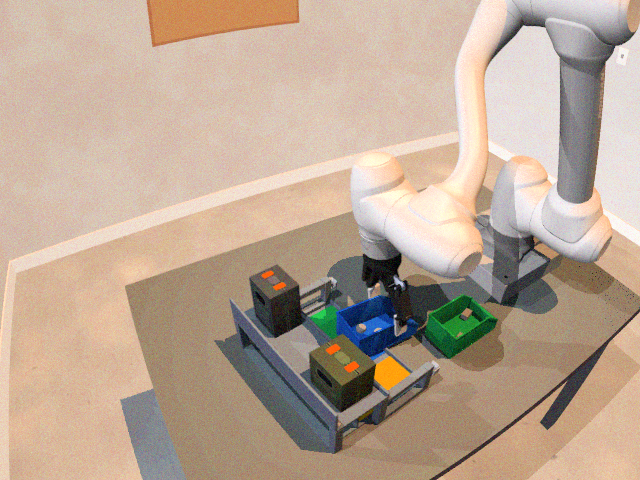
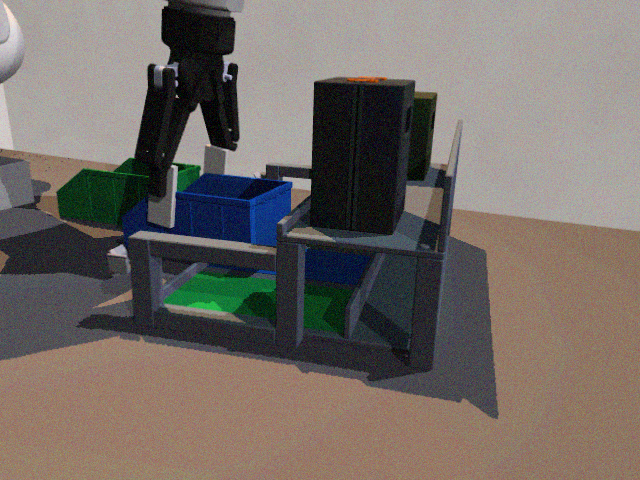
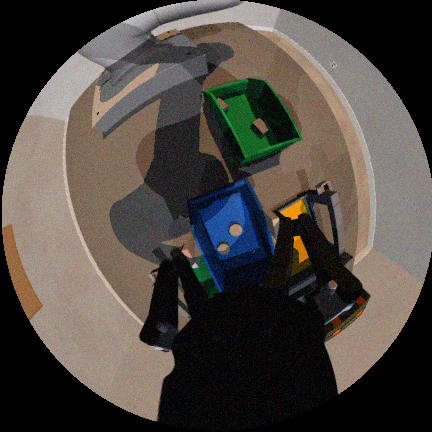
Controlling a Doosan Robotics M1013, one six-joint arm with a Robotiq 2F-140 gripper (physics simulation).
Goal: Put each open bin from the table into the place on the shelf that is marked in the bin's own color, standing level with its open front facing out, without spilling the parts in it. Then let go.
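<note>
The blue bin is between the fingers of my gripper, which is shut on its side walls. It looks near level, above the shelf's front part, its low open front toward the arm's base. Two round parts lie inside. Its underside is partly hidden by the shelf's side rail. The green bin stands on the table with small blocky parts inside. The shelf has a green mark and a blue mark, partly hidden by the bin.
An orange mark lies beside the blue place. A dark box and an olive box stand on the shelf's upper deck, behind the marked places. Raised side rails bound the shelf's front part.
</note>
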